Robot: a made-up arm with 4 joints.
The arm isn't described. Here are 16 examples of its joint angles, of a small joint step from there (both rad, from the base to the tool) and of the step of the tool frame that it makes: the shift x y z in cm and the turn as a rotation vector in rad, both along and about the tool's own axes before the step.
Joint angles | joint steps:
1: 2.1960 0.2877 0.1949 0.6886 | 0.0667 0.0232 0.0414 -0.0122
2: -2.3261 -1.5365 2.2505 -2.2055 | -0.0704 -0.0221 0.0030 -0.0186
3: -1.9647 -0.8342 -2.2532 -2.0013 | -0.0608 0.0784 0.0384 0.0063
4: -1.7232 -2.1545 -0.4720 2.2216 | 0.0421 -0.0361 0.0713 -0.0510
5: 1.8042 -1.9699 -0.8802 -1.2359 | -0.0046 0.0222 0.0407 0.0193
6: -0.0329 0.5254 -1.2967 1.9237 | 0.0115 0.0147 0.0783 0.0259
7: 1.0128 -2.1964 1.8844 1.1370 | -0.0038 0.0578 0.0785 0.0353
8: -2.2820 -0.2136 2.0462 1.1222 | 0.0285 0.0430 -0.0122 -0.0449
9: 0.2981 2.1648 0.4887 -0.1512 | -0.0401 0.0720 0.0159 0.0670
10: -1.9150 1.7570 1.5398 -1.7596 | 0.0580 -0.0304 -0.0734 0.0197
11: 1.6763 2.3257 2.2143 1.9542 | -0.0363 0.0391 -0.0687 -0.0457
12: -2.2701 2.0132 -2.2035 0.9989 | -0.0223 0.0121 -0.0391 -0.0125
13: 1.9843 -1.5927 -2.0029 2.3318 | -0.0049 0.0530 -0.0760 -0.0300
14: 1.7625 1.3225 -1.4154 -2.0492 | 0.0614 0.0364 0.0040 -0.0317
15: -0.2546 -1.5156 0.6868 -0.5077 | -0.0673 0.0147 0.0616 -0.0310
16: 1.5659 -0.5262 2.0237 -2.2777 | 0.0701 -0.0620 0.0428 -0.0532
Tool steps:
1: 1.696 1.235 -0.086 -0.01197 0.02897 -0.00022
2: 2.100 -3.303 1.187 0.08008 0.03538 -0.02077
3: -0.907 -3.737 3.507 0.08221 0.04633 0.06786
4: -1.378 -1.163 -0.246 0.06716 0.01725 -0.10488
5: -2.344 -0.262 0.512 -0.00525 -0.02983 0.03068
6: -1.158 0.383 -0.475 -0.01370 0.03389 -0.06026
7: -2.767 1.103 1.517 -0.08845 -0.05184 -0.06057
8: 1.039 -0.297 0.966 0.00408 0.00523 0.04242
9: -1.413 0.300 -0.055 -0.07277 -0.00156 -0.07911
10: 4.363 -1.316 -0.718 0.00677 0.04684 -0.07301
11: 1.535 -0.509 0.393 -0.00126 -0.03420 0.08763
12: 2.009 -0.267 -0.245 0.00992 0.00712 0.05358
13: 1.064 0.593 0.050 0.07947 -0.06599 0.04246
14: -2.444 -1.730 0.639 0.05826 -0.06175 0.02191
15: -2.041 4.290 0.348 -0.02929 -0.04044 0.06154
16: -3.819 -2.500 2.059 0.09138 -0.05673 0.02861
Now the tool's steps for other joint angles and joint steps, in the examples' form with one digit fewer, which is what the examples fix.
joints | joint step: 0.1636 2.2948 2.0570 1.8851 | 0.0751 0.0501 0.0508 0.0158
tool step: -1.28 -1.14 0.66 -0.0325 -0.0365 -0.1196
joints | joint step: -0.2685 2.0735 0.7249 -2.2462 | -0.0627 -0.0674 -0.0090 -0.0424
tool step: 1.48 -3.69 3.86 0.1289 -0.0134 -0.0375
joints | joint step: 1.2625 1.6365 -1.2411 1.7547 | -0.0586 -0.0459 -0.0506 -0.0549
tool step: 1.25 -1.28 0.56 0.0286 -0.0770 0.0416
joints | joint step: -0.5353 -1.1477 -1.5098 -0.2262 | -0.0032 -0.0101 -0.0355 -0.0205
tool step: 1.69 0.18 -0.04 0.0103 0.0327 -0.0104
